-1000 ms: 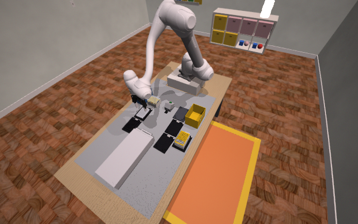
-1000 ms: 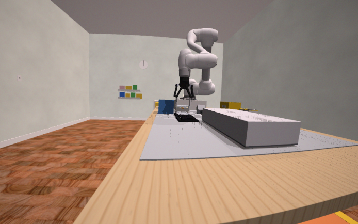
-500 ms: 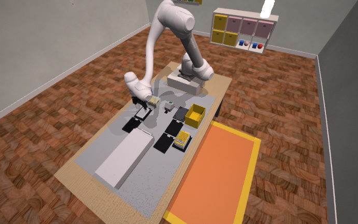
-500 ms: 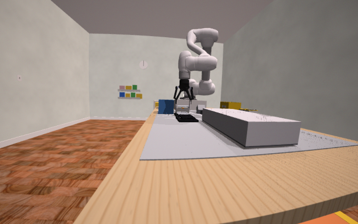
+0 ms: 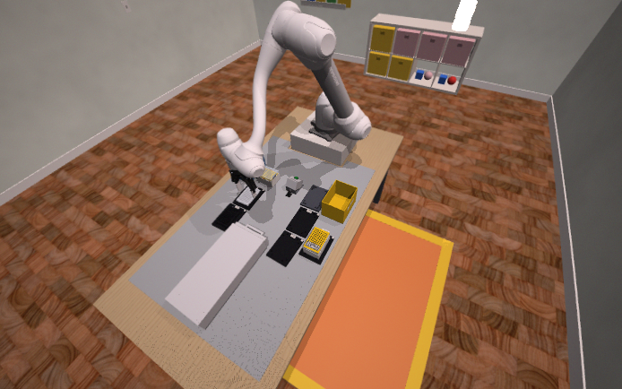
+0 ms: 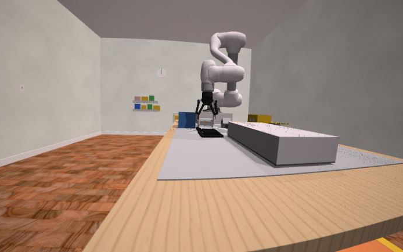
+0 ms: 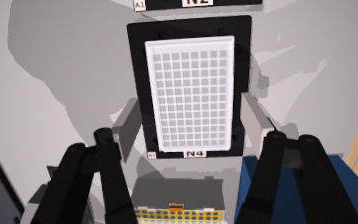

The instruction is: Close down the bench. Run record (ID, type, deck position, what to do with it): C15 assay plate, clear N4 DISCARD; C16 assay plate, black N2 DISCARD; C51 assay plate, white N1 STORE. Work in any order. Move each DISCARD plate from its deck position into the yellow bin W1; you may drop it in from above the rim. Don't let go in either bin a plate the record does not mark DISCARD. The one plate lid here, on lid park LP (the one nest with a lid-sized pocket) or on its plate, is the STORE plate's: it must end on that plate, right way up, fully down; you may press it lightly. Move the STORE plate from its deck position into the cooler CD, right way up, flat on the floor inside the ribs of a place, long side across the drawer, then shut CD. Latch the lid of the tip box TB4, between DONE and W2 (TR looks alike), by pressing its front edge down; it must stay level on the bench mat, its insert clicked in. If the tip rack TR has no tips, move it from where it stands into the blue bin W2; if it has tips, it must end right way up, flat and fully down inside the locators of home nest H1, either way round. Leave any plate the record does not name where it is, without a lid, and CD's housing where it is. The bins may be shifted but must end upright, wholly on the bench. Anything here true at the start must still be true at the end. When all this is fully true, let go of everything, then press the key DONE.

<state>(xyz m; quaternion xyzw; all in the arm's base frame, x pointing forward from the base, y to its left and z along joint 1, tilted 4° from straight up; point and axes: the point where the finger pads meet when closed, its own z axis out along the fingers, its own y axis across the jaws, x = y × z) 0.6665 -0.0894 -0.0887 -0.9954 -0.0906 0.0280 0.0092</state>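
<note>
My gripper is now 50 mm above the pale plate. Also, from my hand: black nest N4: 60 mm below; then tip box TB4: 170 mm behind, 20 mm below, 10 mm to the right; then black assay plate: 170 mm ahead, 50 mm below, 20 mm to the left.
</note>
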